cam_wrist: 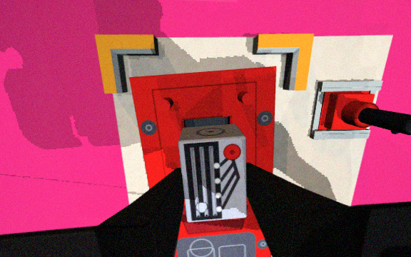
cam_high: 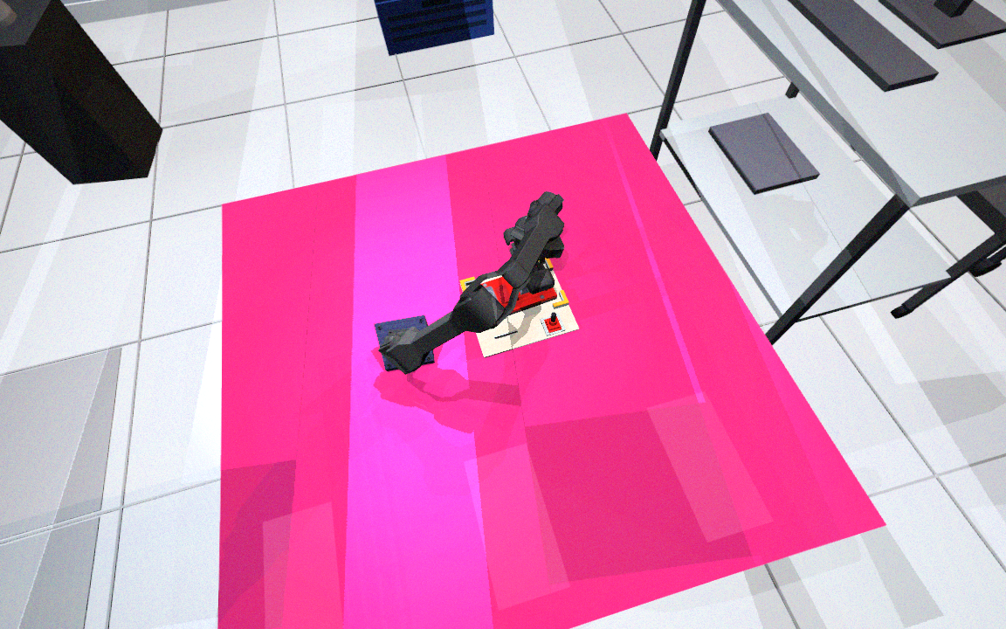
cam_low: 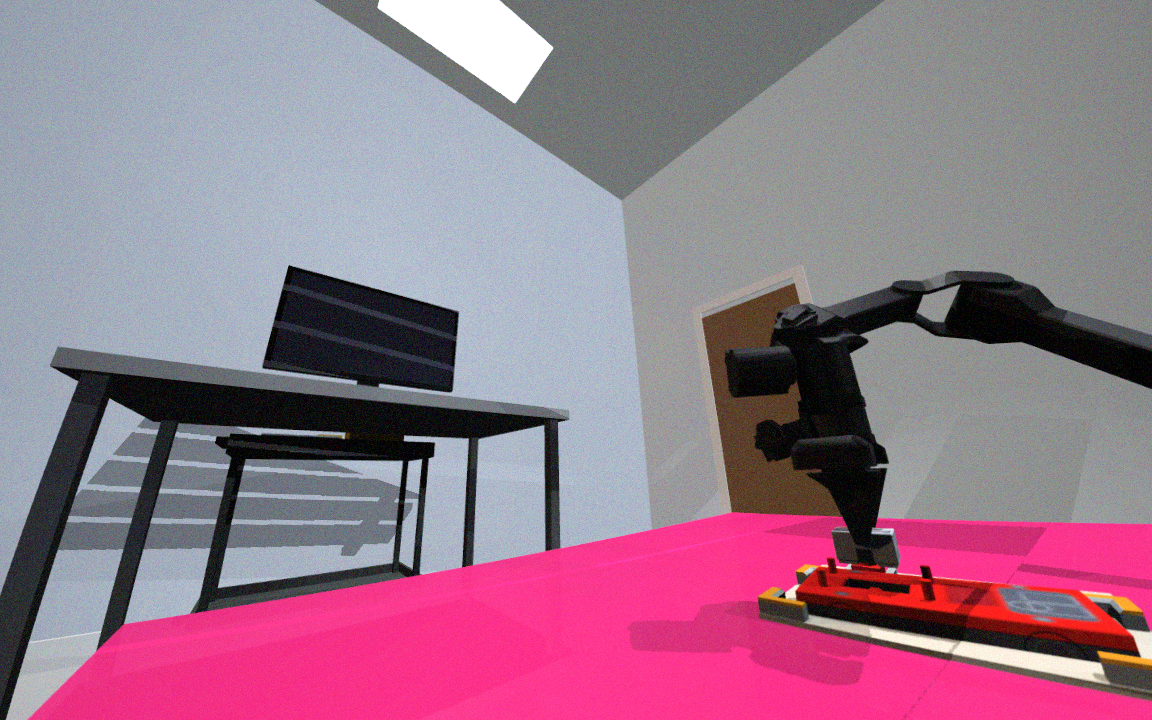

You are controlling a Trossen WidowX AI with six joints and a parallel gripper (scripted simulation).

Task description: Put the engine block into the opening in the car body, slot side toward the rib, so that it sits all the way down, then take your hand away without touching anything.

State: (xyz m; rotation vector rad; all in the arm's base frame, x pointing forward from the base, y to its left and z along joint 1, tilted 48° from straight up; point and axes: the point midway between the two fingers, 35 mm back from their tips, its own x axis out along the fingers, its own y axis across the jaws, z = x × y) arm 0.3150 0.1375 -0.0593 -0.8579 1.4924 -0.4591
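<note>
My gripper tip is 10 mm above the grey engine block.
</note>
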